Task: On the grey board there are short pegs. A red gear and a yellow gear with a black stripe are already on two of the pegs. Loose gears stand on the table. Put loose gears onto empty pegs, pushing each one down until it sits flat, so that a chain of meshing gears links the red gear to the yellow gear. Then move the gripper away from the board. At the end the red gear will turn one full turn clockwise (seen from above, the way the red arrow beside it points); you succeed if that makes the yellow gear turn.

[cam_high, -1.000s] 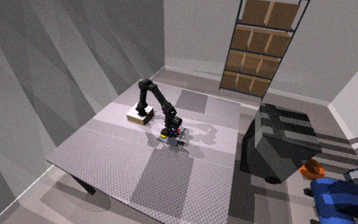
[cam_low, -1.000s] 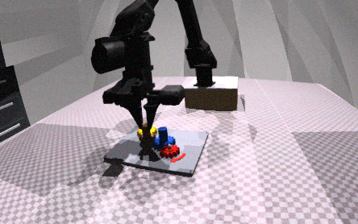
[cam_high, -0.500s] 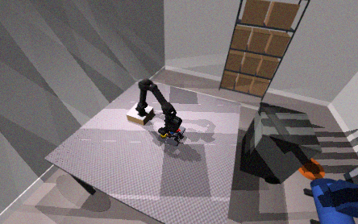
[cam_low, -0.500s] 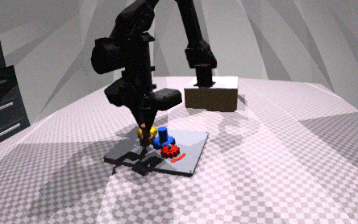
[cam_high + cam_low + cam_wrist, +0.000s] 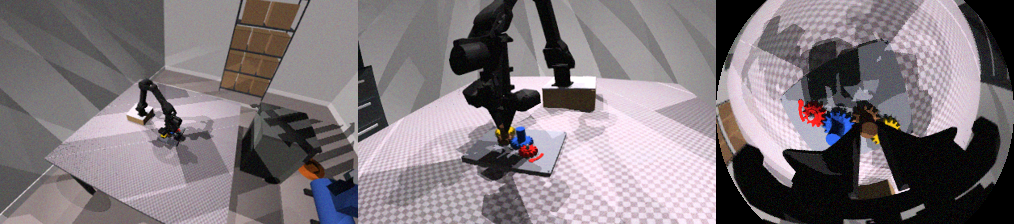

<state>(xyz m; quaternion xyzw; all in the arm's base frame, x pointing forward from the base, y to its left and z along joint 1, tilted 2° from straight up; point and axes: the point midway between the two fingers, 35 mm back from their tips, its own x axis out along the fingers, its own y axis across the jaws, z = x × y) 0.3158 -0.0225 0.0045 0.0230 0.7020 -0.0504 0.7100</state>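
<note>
Now: gripper tip 10 mm above the brown gear. From my gripper tip the other things lie so: blue gear: 10 mm behind, 40 mm to the left, 10 mm below; yellow gear: 40 mm behind, 30 mm to the right, 20 mm below; grey board: 30 mm to the left, 30 mm below.
</note>
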